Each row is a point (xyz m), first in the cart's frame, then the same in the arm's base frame.
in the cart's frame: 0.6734 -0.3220 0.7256
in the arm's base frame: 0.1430 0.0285 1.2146
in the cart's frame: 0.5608 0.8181 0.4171
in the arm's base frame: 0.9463 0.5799 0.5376
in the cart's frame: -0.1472 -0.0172 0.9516
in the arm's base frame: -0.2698 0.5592 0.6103
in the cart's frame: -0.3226 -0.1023 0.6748
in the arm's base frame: -0.3200 0.3382 0.3588
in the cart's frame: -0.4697 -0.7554 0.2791
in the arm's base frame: -0.6737 -0.3492 0.2743
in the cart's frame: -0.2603 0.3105 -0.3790
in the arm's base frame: 0.4306 -0.1650 -0.3254
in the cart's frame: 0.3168 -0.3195 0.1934
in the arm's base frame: 0.1429 -0.2830 0.6548
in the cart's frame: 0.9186 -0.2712 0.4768
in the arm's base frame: 0.4351 -0.1678 1.2432
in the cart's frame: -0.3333 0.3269 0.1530
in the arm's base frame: 0.1724 0.2457 -0.0947
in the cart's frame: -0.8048 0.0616 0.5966
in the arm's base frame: -0.4841 0.4873 -0.1063
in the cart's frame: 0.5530 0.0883 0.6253
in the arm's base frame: 0.3773 0.2508 0.9170
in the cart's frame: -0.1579 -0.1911 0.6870
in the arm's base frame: -0.2793 0.2551 0.5219
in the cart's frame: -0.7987 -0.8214 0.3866
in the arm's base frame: -0.9692 -0.2484 0.1112
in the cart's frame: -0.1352 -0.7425 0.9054
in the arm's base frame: -0.7168 0.0449 0.8634
